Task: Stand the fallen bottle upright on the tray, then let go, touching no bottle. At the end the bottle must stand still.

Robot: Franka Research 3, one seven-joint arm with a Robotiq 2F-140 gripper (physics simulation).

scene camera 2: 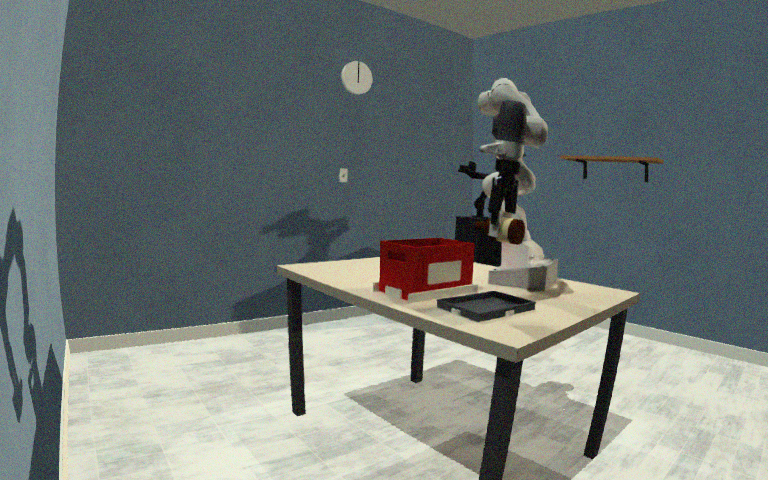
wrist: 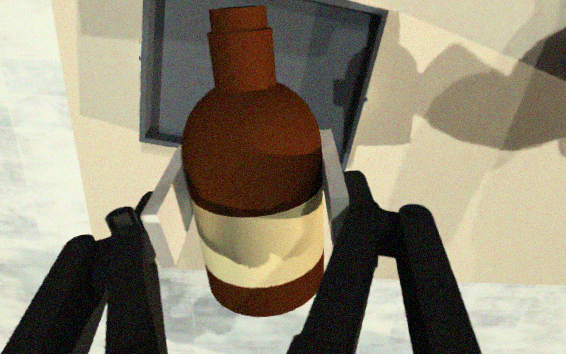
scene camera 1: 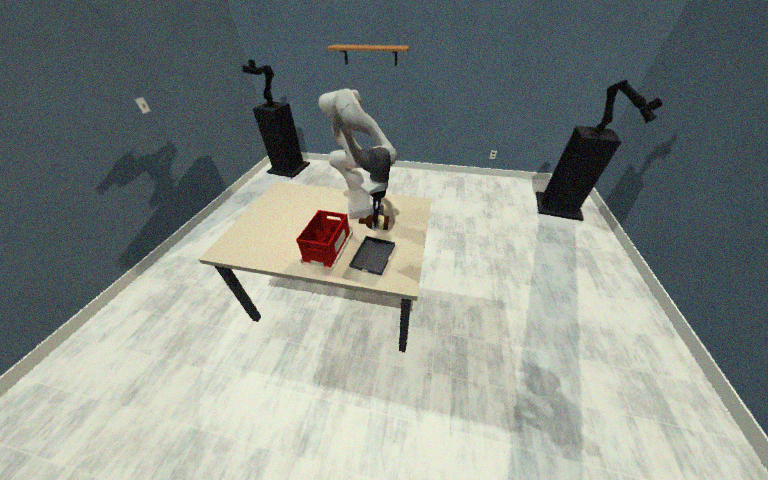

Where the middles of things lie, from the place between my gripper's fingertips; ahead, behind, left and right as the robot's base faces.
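My hand is 20 mm below the brown bottle [scene camera 2: 512, 231] now.
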